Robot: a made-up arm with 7 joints. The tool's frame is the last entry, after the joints.
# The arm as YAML. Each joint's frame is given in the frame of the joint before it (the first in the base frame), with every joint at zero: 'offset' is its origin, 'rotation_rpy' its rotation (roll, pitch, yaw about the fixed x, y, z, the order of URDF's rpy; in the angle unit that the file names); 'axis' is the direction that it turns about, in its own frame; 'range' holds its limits. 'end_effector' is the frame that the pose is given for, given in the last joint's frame.
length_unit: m
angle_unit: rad
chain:
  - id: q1
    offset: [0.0, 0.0, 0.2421]
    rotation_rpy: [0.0, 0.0, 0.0]
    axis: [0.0, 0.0, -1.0]
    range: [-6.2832, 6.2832]
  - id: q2
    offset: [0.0, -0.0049, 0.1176]
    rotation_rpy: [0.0, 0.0, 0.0]
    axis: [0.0, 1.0, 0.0]
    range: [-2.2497, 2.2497]
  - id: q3
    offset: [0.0, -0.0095, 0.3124]
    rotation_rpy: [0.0, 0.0, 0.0]
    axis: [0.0, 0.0, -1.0]
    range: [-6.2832, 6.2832]
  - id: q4
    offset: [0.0, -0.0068, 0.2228]
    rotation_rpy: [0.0, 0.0, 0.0]
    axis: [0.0, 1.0, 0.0]
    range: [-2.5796, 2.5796]
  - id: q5
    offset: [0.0, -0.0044, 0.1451]
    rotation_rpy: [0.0, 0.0, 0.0]
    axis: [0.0, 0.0, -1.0]
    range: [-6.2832, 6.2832]
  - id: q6
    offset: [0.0, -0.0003, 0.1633]
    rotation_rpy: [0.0, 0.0, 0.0]
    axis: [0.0, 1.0, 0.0]
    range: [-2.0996, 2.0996]
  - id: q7
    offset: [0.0, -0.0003, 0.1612]
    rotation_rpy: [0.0, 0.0, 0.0]
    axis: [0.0, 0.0, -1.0]
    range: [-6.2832, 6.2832]
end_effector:
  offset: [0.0, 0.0, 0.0]
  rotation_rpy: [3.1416, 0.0, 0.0]
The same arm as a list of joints. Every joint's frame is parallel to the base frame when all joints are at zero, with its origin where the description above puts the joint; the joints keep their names.
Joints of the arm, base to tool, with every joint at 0 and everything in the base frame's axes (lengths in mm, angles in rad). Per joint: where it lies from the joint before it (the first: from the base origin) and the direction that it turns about. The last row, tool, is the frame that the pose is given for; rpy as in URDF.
q1: axis -z offset 0.0 0.0 242.1
q2: axis +y offset 0.0 -4.9 117.6
q3: axis -z offset 0.0 -9.5 312.4
q4: axis +y offset 0.0 -6.8 222.8
q5: axis -z offset 0.0 -4.4 145.1
q6: axis +y offset 0.0 -0.3 163.3
q7: axis -z offset 0.0 -0.3 161.2
tool: offset 0.0 0.0 0.0 rpy -3.1416 0.0000 0.0000
Joint limits (rad, base to tool): -6.2832..6.2832 -2.2497..2.2497 -6.2832..6.2832 -2.5796..2.5796 -6.2832..6.2832 -2.0996..2.0996 -6.2832..6.2832

